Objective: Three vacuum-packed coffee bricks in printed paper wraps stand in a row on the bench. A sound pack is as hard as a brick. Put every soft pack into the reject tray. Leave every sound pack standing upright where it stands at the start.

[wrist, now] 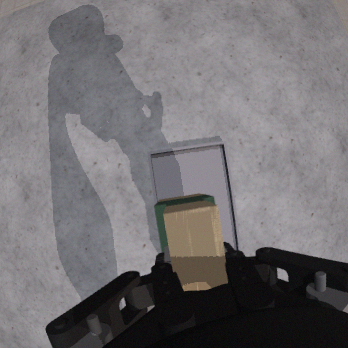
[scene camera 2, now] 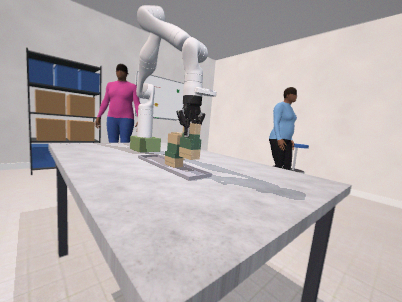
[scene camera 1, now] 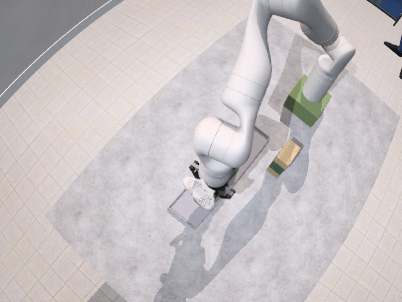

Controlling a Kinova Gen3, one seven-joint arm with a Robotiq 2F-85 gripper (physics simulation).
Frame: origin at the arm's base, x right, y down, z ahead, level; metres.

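Seen in the pictures: gripper, between the fingertips: [wrist: 192, 252] [scene camera 2: 190, 137]; arm's base, origin of its link: [scene camera 2: 144, 136] [scene camera 1: 312, 92].
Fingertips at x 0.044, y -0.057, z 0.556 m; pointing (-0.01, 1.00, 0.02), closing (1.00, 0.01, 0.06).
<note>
Pixels of each thing's top centre, then the offset from my fingertips to it. Level surfaces: height alone.
- tan-and-green coffee brick, centre of its top: [wrist: 200, 280] [scene camera 2: 191, 123] dx +0.000, dy -0.056, dz +0.003 m
- grey reject tray, centre of its top: [wrist: 206, 287] [scene camera 1: 222, 171] [scene camera 2: 170, 163] dx +0.025, dy +0.128, dz -0.102 m
- second coffee brick, centre of its top: [scene camera 2: 175, 134] dx +0.010, dy -0.002, dz -0.096 m
- third coffee brick, centre of its top: [scene camera 1: 288, 152] dx -0.106, dy +0.002, dz -0.251 m
- bench, height of its surface: dy +0.142 m
My gripper [scene camera 1: 212, 182] [scene camera 2: 192, 126] [wrist: 192, 252] is shut on a tan-and-green coffee brick [scene camera 2: 190, 142] [wrist: 193, 230], holding it upright above the front part of the grey reject tray [scene camera 1: 187, 211] [scene camera 2: 201, 176] [wrist: 206, 172]. The arm hides most of this brick in scene camera 1. A second coffee brick [scene camera 2: 173, 150] stands upright in the tray; in scene camera 1 a green bit of it shows beside the arm. A third coffee brick [scene camera 1: 286, 157] stands on the bench to the right of the tray in scene camera 1; I cannot make it out in scene camera 2.
The arm's green base block [scene camera 1: 307, 102] [scene camera 2: 145, 144] stands on the bench [scene camera 1: 125, 170] [scene camera 2: 200, 220] beyond the third brick. The arm reaches over the tray. Two people and a shelf rack [scene camera 2: 29, 110] are in the room behind the bench.
</note>
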